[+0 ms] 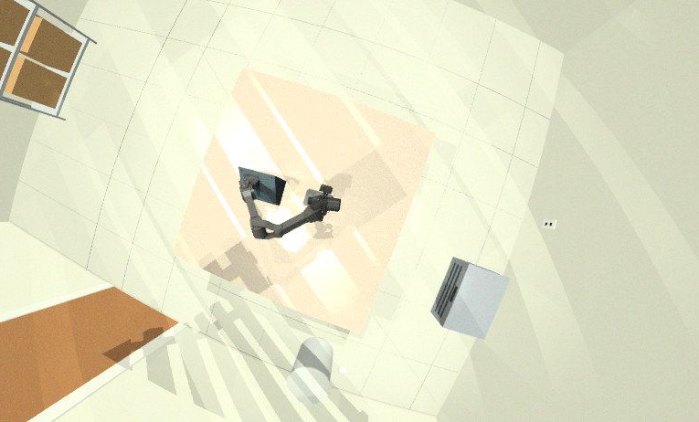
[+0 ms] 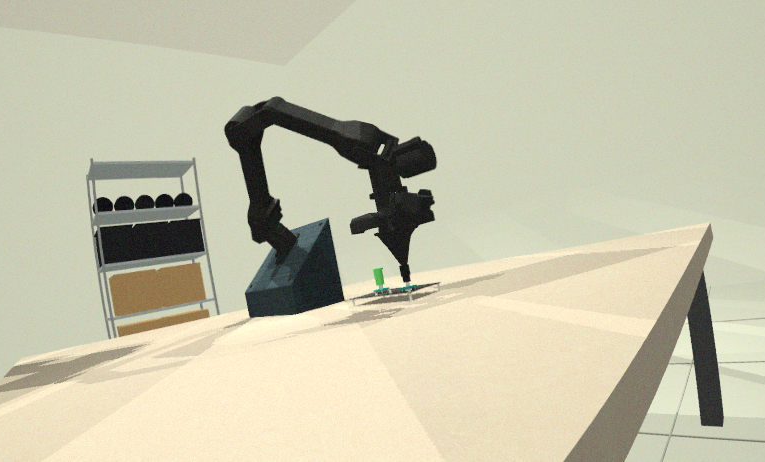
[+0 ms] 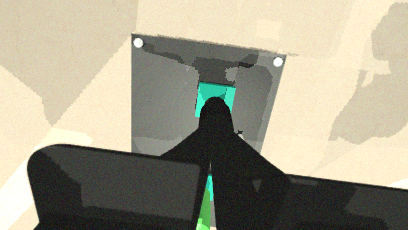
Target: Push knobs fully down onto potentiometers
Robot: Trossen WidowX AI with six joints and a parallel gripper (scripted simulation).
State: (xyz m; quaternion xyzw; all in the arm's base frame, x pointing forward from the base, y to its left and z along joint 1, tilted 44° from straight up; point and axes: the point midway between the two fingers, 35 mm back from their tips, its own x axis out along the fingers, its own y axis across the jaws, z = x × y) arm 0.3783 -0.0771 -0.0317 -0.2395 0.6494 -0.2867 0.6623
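The teal potentiometer is 30 mm below my gripper tip. The rest, counted from my gripper tip: green knob (70 mm behind, 10 mm below).
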